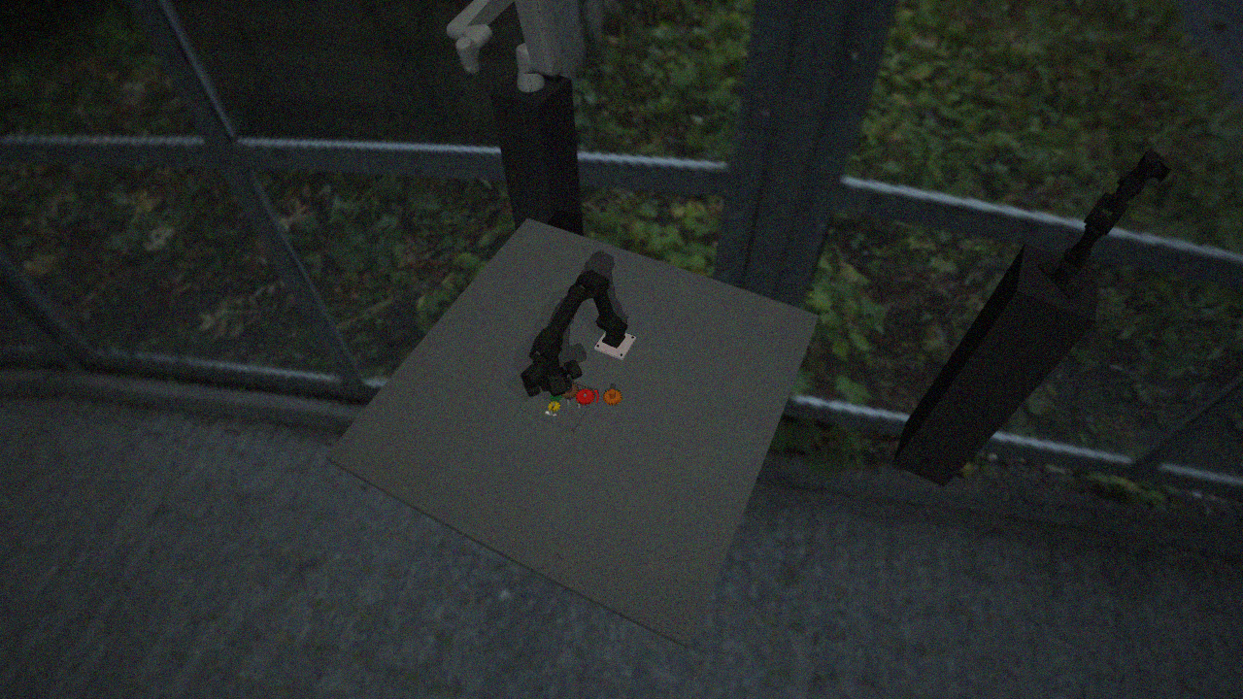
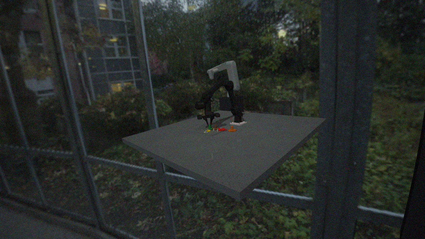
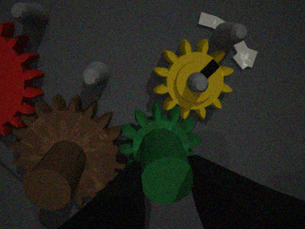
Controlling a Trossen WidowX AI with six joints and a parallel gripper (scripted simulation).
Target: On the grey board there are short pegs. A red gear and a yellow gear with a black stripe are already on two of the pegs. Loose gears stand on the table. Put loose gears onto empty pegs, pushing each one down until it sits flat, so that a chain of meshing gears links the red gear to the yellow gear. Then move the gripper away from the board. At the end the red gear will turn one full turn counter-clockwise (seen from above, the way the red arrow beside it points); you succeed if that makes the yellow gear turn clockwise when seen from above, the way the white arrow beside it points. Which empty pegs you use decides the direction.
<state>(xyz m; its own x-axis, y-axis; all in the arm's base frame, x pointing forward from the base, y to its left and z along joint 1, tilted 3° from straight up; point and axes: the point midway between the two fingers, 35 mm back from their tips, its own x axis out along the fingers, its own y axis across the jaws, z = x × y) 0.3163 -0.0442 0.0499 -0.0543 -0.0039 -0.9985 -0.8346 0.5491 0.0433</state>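
The green gear lies 1 cm below my gripper tip. Round my gripper tip: brownish gear 4 cm behind, 2 cm to the left, 2 cm below; yellow gear 3 cm ahead, 1 cm to the left, 3 cm below; white arrow 6 cm ahead, 2 cm to the left, 4 cm below.
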